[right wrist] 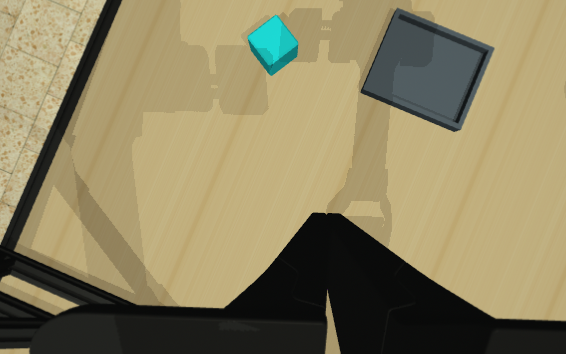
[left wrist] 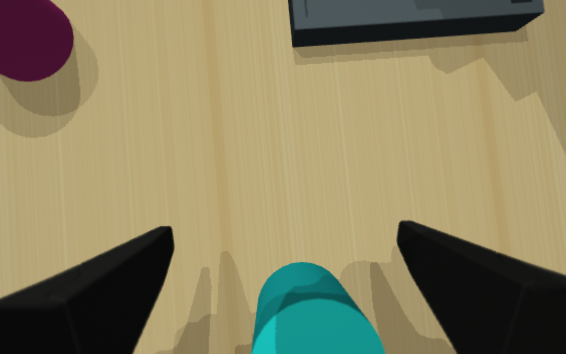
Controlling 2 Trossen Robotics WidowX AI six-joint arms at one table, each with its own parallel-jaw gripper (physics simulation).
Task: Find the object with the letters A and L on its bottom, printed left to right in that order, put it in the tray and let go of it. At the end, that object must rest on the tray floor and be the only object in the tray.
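Places are measured from the left arm's base along level axes (x ahead, y left, z up), in centimetres.
Pixels of known places: left gripper, fingertip midpoint: (left wrist: 287,234); right gripper, fingertip midpoint: (right wrist: 324,227).
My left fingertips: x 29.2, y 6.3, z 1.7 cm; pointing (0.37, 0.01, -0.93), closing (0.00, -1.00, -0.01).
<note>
Behind a point stands the place of what it marks.
My left gripper (left wrist: 287,234) {x 29.2, y 6.3, z 1.7 cm} is open. A teal cylinder (left wrist: 317,327) {x 26.0, y 5.3, z 2.7 cm} with a round top stands low in the left wrist view, between the spread fingers and not gripped. A dark purple object (left wrist: 30,35) {x 38.3, y 18.0, z -0.3 cm} with a rounded end is at the upper left of that view. A cyan cube (right wrist: 273,42) {x 52.0, y -18.8, z 1.7 cm} sits on the table in the right wrist view. The grey tray (left wrist: 375,34) {x 39.4, y 1.1, z -2.0 cm} (right wrist: 475,90) {x 45.0, y 5.8, z -0.9 cm} is at the top right of both views, and its floor shows in the right wrist view. My right gripper (right wrist: 324,227) {x 66.8, y -8.1, z 33.3 cm} is shut, away from the cube and the tray. The bottoms of the objects are hidden.
The wooden table top (left wrist: 250,150) {x 33.2, y 8.0, z -2.7 cm} (right wrist: 240,165) {x 66.8, y -16.2, z -2.8 cm} carries shadows of the arms. A dark table edge (right wrist: 65,117) {x 71.8, y -40.0, z -3.3 cm} runs down the left of the right wrist view, with tiled floor (right wrist: 25,75) beyond it. Dark rails (right wrist: 60,287) {x 90.9, y -29.2, z -1.3 cm} cross that view's lower left corner.
</note>
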